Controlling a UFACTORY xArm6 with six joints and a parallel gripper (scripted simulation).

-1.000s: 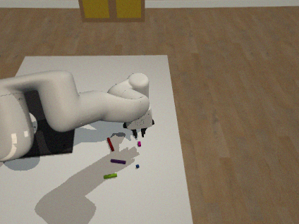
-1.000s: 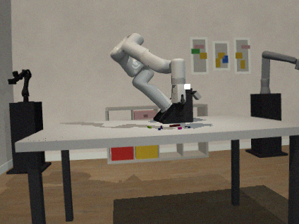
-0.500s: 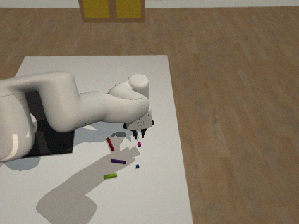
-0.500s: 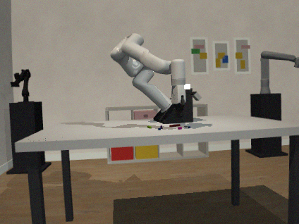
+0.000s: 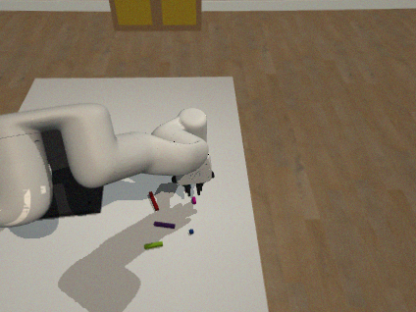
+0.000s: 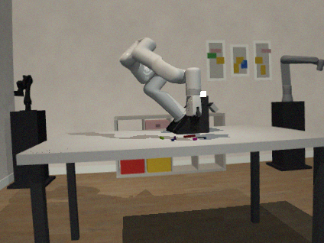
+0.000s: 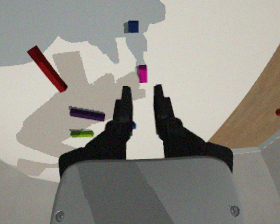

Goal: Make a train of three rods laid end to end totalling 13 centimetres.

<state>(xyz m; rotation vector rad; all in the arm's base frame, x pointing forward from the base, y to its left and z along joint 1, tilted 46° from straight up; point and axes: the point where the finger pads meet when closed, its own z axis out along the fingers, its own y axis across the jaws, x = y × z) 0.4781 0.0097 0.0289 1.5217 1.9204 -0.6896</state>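
My gripper is now 60 mm above the magenta rod. From my hand the other things lie so: red rod: 120 mm behind, 60 mm below; purple rod: 80 mm behind, 90 mm to the right, 60 mm below; lime rod: 110 mm behind, 150 mm to the right, 60 mm below.
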